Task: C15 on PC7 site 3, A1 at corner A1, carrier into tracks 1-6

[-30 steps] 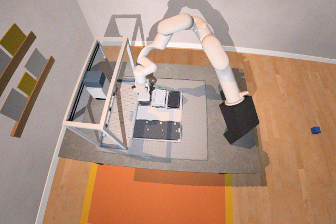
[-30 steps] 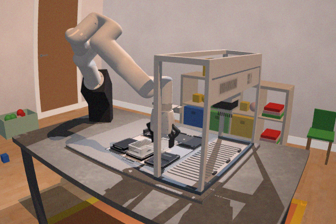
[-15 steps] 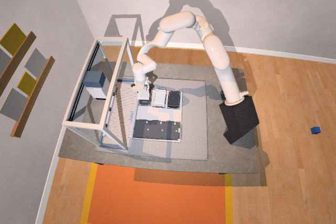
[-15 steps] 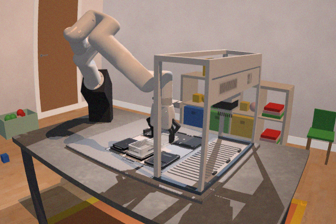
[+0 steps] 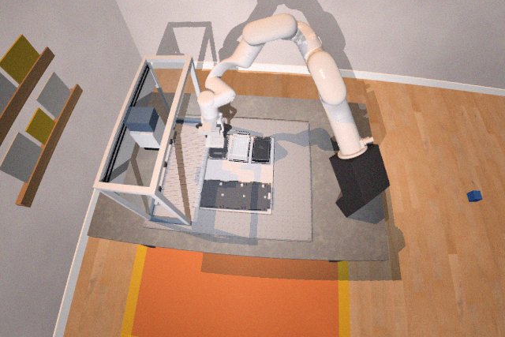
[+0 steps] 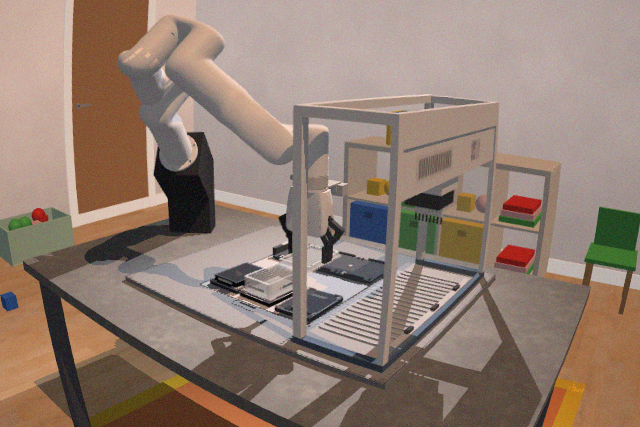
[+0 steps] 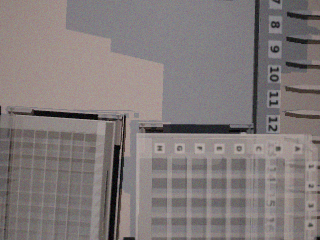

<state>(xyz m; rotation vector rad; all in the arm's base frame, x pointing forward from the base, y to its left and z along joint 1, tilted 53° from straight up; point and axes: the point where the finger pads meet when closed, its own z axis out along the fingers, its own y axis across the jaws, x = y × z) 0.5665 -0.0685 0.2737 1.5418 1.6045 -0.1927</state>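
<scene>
The dark plate carrier PC7 is 60 mm behind my hand, 280 mm to the left of it and 120 mm below it. Also, from my hand: white deep-well block: 110 mm behind, 30 mm to the left, 100 mm below; post: 60 mm ahead, 170 mm to the right, 110 mm above; pale 96-well plate: 10 mm below.
</scene>
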